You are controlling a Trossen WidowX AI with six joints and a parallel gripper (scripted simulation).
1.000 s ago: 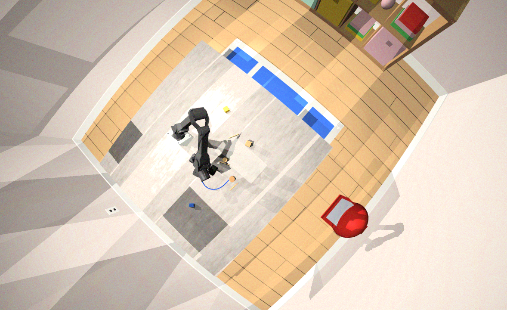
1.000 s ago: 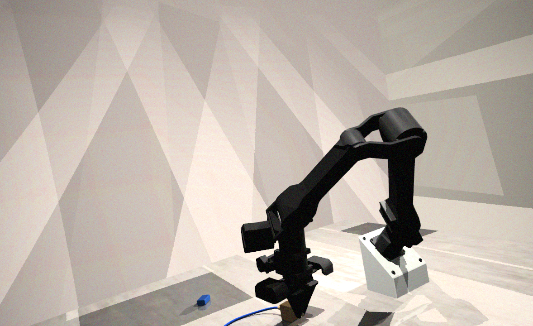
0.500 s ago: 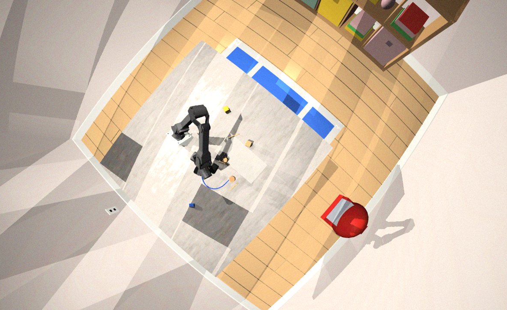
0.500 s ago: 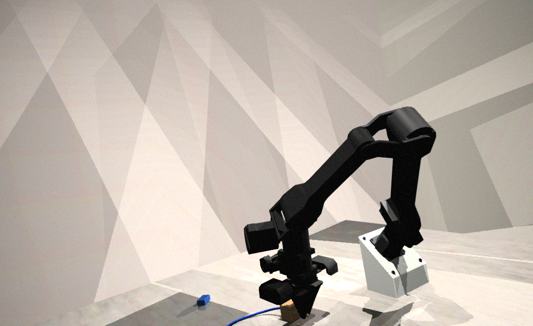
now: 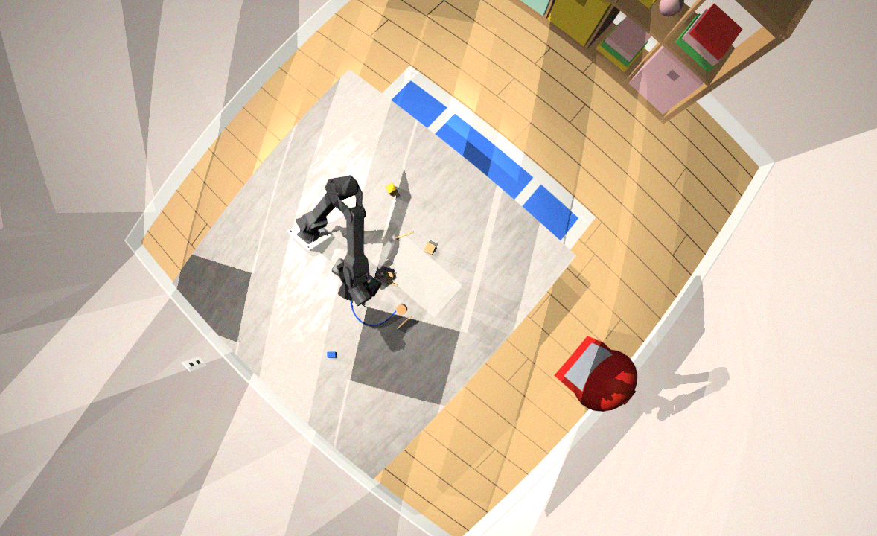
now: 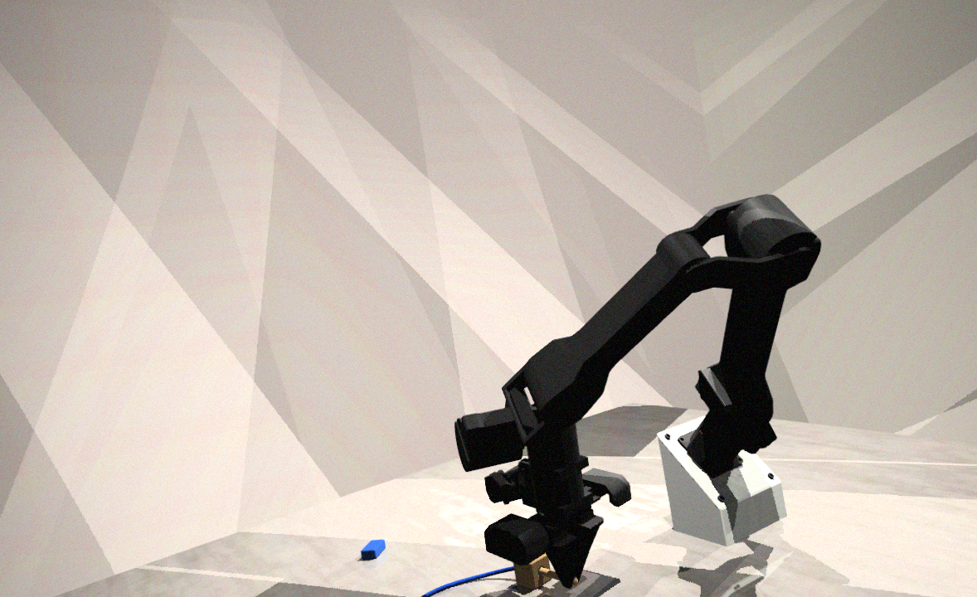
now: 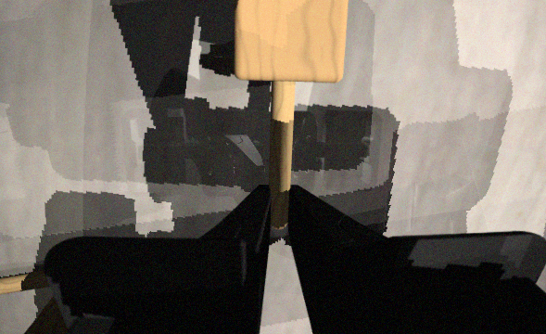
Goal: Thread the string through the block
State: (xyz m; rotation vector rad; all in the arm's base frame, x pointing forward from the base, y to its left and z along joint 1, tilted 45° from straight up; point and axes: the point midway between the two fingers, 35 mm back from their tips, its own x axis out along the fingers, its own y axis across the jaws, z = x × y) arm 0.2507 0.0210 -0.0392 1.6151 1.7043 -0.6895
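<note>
The wooden cylinder lies 9 cm ahead of my gripper tip, 8 cm to the left of it and 1 cm above it. Also, from my gripper tip: yellow cube 36 cm to the left, 12 cm behind, 1 cm above; round button 20 cm ahead; blue piece 33 cm to the right, 9 cm ahead.
</note>
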